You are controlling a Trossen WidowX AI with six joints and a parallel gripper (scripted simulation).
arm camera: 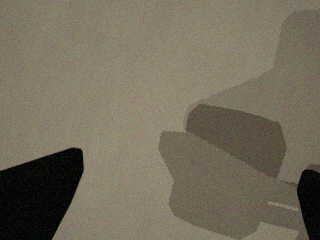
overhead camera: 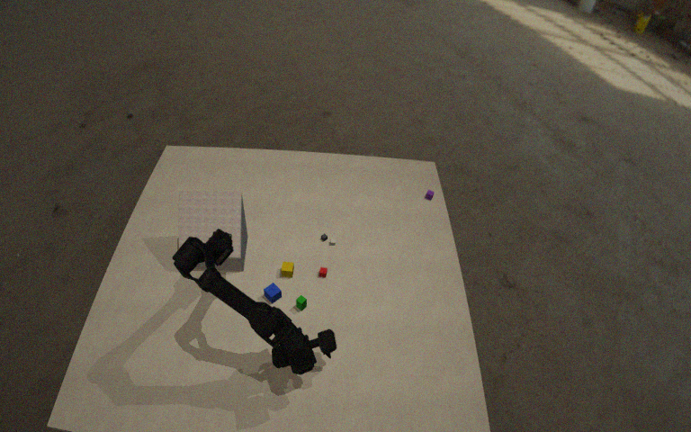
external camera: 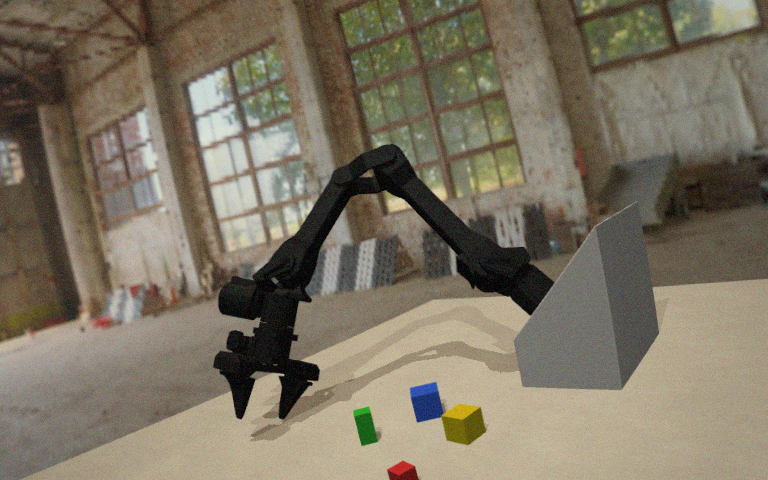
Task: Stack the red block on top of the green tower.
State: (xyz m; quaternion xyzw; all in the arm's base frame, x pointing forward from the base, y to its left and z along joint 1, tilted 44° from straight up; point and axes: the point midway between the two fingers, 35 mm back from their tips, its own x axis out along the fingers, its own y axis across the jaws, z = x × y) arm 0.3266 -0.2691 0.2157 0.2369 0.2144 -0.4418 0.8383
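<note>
Right now my gripper tip is 33 cm to the right of the red block and 1 cm above it. From my gripper tip the other things lie so: blue block (15 cm behind, 23 cm to the left, 1 cm below); then purple cube (43 cm ahead, 76 cm to the left, 1 cm below); then yellow block (12 cm behind, 33 cm to the left, 1 cm below).
</note>
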